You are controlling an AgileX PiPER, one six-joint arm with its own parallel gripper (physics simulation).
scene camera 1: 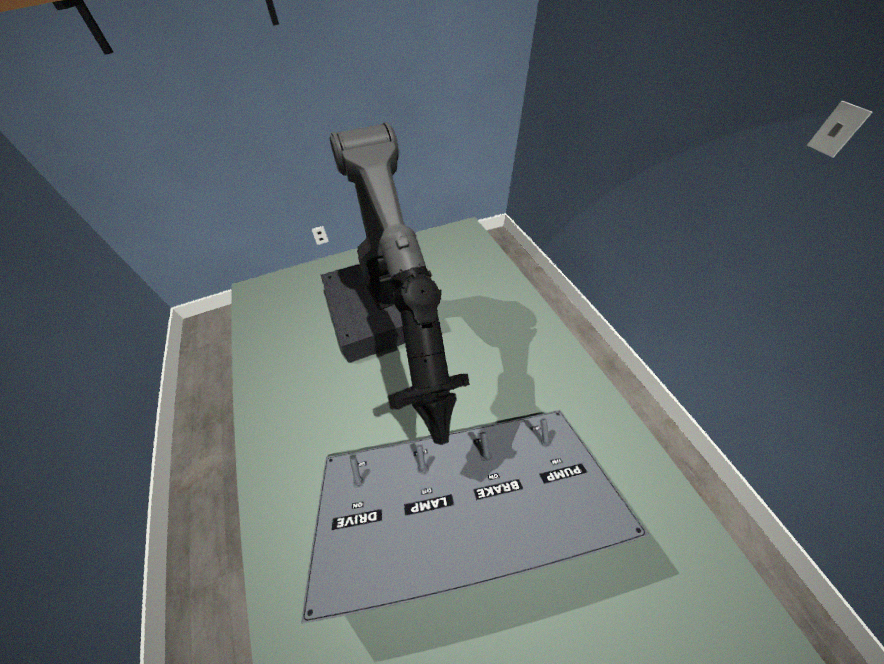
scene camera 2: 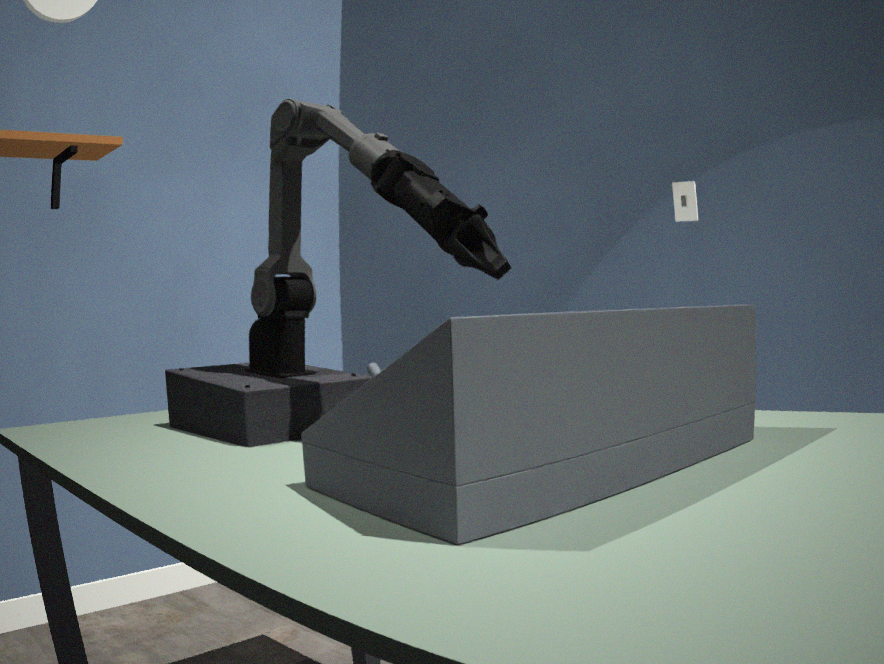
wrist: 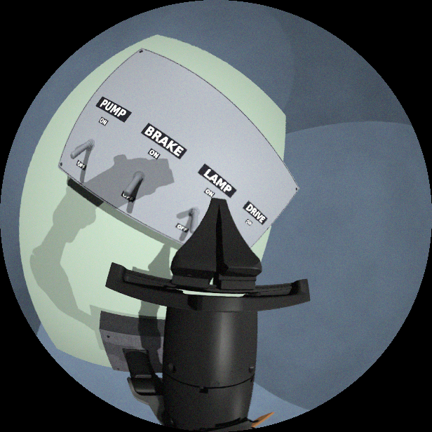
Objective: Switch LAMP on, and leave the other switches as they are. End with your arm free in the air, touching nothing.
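Observation:
The LAMP switch (scene camera 1: 423, 458) (wrist: 192, 214) is a small grey lever on the sloped switch panel (scene camera 1: 457, 564) (wrist: 210, 120). In the wrist view it lies at its OFF label, left of my fingertips. The BRAKE switch (scene camera 1: 483, 446) (wrist: 134, 184) and PUMP switch (scene camera 1: 545, 433) (wrist: 82, 149) also lean to OFF. The DRIVE switch (scene camera 1: 358, 471) looks alike in scene camera 1; my gripper hides it in the wrist view. My gripper (scene camera 1: 442, 438) (scene camera 2: 503, 269) (wrist: 217, 205) is shut and empty, in the air above the panel, touching nothing.
The panel's housing (scene camera 2: 600, 393) stands on the green table (scene camera 1: 300, 400) (scene camera 2: 643, 593), its tall back toward scene camera 2. The arm's dark base block (scene camera 1: 357, 318) (scene camera 2: 207, 403) is behind the panel's switch side. The arm's shadow falls around BRAKE.

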